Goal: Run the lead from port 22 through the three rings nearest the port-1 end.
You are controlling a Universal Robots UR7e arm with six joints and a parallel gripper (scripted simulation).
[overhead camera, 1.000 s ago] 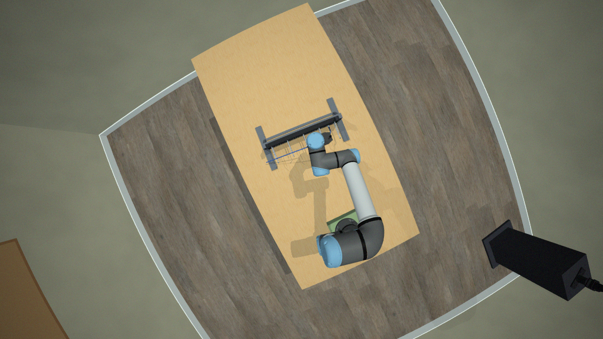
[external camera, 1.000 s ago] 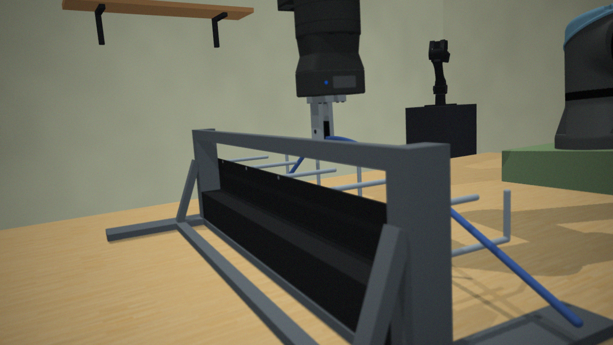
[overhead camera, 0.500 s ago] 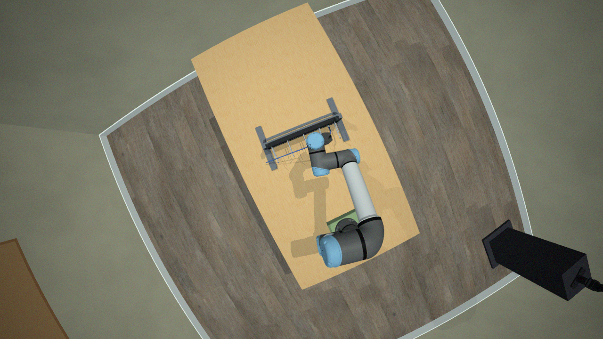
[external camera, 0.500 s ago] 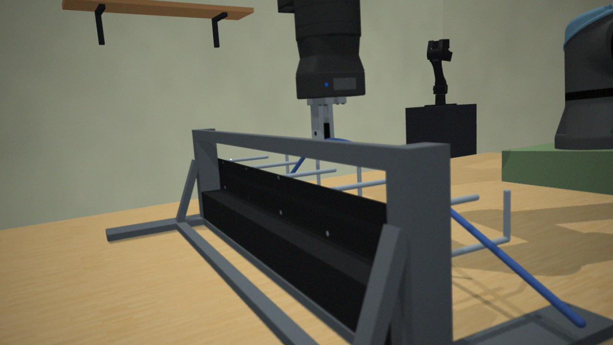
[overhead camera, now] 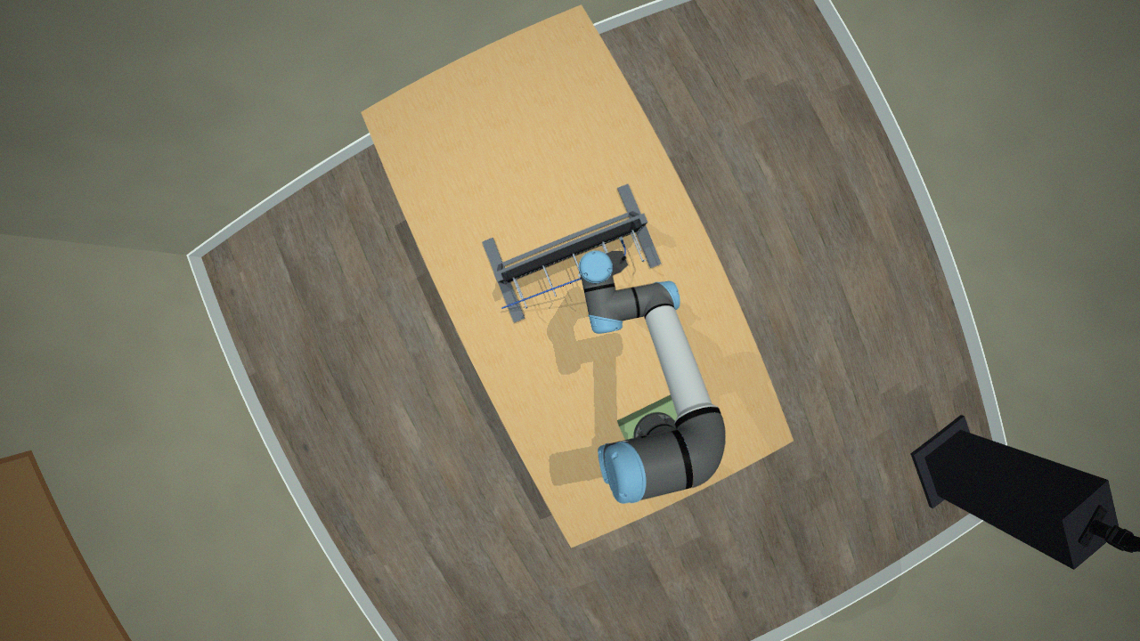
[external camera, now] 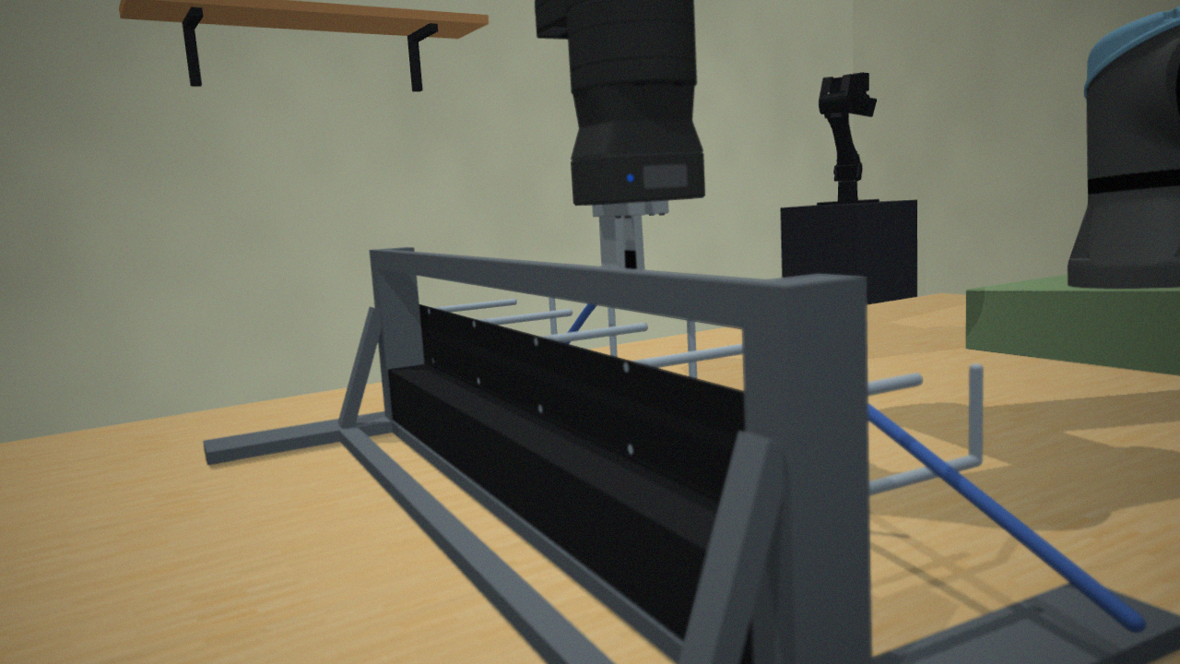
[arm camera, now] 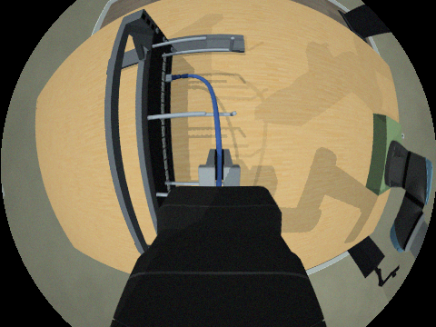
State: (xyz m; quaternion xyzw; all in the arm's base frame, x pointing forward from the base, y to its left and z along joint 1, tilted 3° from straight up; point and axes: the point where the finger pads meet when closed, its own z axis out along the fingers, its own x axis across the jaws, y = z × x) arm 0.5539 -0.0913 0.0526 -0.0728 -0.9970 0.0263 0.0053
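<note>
Right now the grey rack is 110 mm ahead of my hand, 50 mm below it and 40 mm to the left of it.
</note>
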